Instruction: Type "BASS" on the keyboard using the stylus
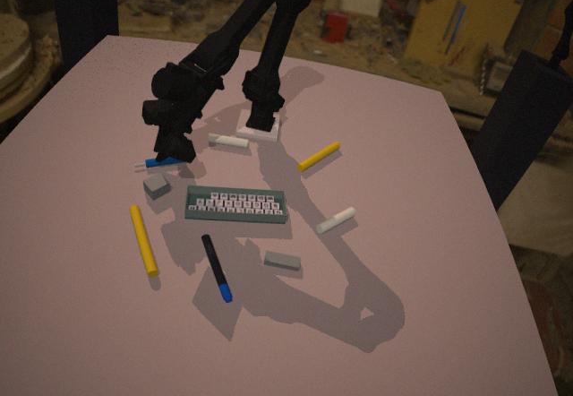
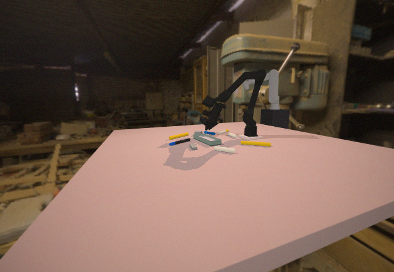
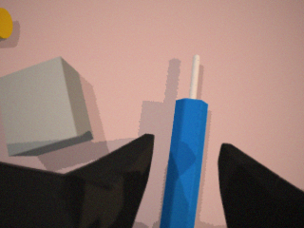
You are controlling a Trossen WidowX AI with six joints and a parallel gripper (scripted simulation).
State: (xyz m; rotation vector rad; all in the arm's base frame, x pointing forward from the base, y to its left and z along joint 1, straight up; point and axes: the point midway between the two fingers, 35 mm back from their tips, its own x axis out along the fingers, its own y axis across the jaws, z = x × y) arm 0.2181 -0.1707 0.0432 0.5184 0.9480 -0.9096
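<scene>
Now: the blue stylus 1 cm ahead of my gripper tip, 1 cm to the right of it and 2 cm below it. From my gripper tip the other things lie so: yellow-and-white marker: 13 cm behind, 1 cm to the right, 2 cm below; then yellow rod: 20 cm ahead, 6 cm to the left, 2 cm below; then grey cube: 7 cm ahead, 3 cm to the left, 1 cm below.
</scene>
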